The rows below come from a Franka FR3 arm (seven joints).
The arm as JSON. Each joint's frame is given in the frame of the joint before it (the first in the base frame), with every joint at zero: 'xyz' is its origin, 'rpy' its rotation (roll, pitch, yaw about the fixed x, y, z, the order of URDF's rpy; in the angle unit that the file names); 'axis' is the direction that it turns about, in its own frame. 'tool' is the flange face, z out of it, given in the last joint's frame.
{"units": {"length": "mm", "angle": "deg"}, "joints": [
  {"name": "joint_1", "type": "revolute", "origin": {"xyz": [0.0, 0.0, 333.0], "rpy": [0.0, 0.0, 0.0]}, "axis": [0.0, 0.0, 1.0]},
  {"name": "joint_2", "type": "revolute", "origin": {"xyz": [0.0, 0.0, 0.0], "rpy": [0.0, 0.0, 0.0]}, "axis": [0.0, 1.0, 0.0]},
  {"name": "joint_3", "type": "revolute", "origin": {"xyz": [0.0, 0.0, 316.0], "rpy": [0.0, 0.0, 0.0]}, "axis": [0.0, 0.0, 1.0]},
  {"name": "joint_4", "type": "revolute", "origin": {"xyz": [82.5, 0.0, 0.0], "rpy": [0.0, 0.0, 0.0]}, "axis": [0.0, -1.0, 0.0]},
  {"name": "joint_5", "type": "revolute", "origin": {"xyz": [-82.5, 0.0, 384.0], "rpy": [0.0, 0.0, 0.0]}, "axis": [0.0, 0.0, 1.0]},
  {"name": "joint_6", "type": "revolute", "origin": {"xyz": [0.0, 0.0, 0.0], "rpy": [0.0, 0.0, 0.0]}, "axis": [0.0, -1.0, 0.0]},
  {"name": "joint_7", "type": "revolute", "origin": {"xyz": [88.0, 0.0, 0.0], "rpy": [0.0, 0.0, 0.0]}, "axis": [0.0, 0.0, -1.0]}
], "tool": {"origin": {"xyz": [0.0, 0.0, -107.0], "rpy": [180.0, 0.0, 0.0]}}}
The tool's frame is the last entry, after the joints.
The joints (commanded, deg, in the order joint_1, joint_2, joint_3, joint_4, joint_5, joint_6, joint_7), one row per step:
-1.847 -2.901 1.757 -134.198 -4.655 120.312 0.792
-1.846 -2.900 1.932 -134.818 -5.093 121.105 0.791
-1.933 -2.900 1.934 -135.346 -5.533 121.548 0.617
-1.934 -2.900 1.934 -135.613 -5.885 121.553 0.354
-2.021 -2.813 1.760 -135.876 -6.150 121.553 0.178
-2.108 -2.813 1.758 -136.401 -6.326 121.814 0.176
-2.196 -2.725 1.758 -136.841 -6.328 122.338 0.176
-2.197 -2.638 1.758 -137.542 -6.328 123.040 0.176
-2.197 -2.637 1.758 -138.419 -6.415 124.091 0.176
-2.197 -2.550 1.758 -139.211 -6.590 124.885 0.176
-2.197 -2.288 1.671 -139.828 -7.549 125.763 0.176
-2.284 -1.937 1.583 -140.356 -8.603 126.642 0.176
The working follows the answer.
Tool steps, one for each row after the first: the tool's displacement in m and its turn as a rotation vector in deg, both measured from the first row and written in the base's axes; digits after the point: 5 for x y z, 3 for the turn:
-0.00169 0.00125 -0.00349 -0.291 -0.168 0.518
-0.00367 0.00028 -0.00670 -0.557 -0.067 0.930
-0.00514 0.00000 -0.00856 -0.763 0.218 1.426
-0.00664 -0.00235 -0.01111 -0.907 0.585 1.519
-0.00907 -0.00314 -0.01448 -1.010 0.853 1.575
-0.01051 -0.00372 -0.01767 -0.968 0.860 1.530
-0.01310 -0.00353 -0.02244 -0.910 0.948 1.586
-0.01602 -0.00331 -0.02729 -0.893 0.780 1.728
-0.01909 -0.00320 -0.03248 -0.946 0.870 1.917
-0.02106 -0.00422 -0.03770 -1.513 0.887 2.603
-0.02261 -0.00592 -0.04297 -2.118 0.908 3.289

Tool pose at each row, in the base's axes (x y z in m, rotation vector in deg; rounded; the steps above come from the unrounded poses):
0.47544 -0.00465 0.33963 175.242 2.820 -16.817
0.47375 -0.00340 0.33614 174.914 3.555 -16.509
0.47177 -0.00436 0.33293 174.588 4.143 -16.622
0.47030 -0.00465 0.33107 174.282 4.877 -17.011
0.46881 -0.00699 0.32853 174.077 5.013 -17.554
0.46637 -0.00779 0.32516 173.930 5.093 -17.950
0.46494 -0.00836 0.32196 173.976 5.033 -17.967
0.46234 -0.00818 0.31719 174.014 5.132 -18.102
0.45942 -0.00795 0.31234 174.036 5.343 -17.839
0.45635 -0.00784 0.30715 173.945 5.625 -17.960
0.45438 -0.00887 0.30194 173.285 6.563 -17.901
0.45283 -0.01057 0.29666 172.582 7.488 -17.843

